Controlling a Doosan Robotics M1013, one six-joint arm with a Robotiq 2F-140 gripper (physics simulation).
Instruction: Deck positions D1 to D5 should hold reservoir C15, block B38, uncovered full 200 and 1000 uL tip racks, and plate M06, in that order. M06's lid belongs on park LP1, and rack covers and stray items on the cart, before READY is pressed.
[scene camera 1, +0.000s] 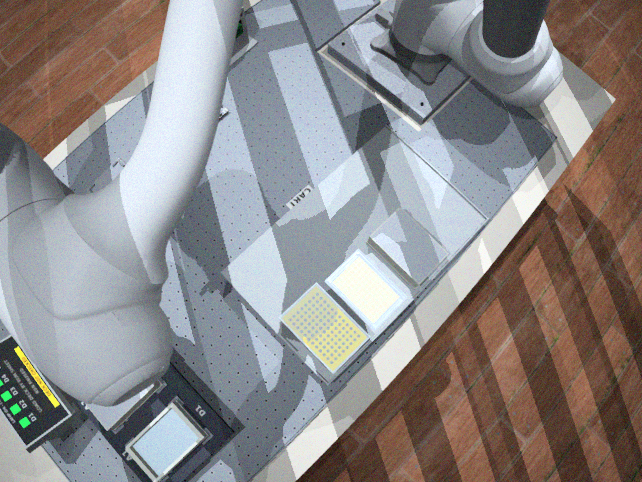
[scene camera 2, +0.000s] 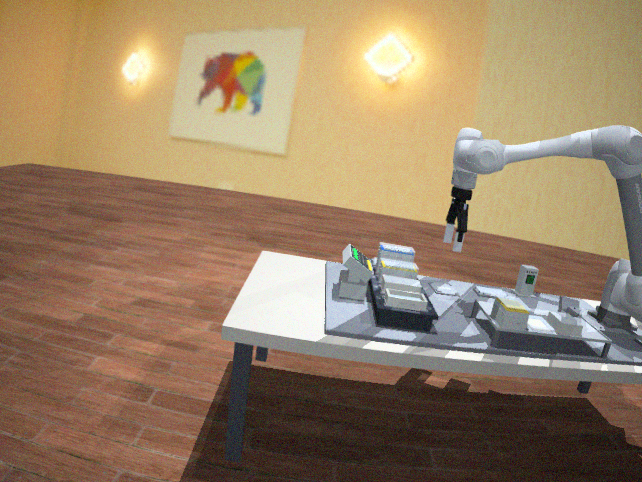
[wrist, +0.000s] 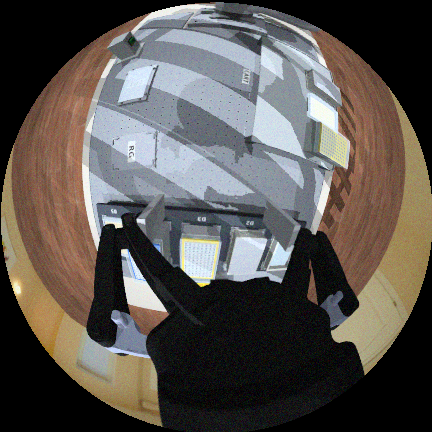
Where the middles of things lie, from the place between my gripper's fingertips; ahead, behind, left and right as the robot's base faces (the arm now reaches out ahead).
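RG plate (wrist: 145, 142): 210 mm below my hand, 90 mm behind it, 220 mm to the right of it. Cart tray (scene camera 1: 305, 246): 160 mm below my hand, 310 mm behind it, 250 mm to the left of it.
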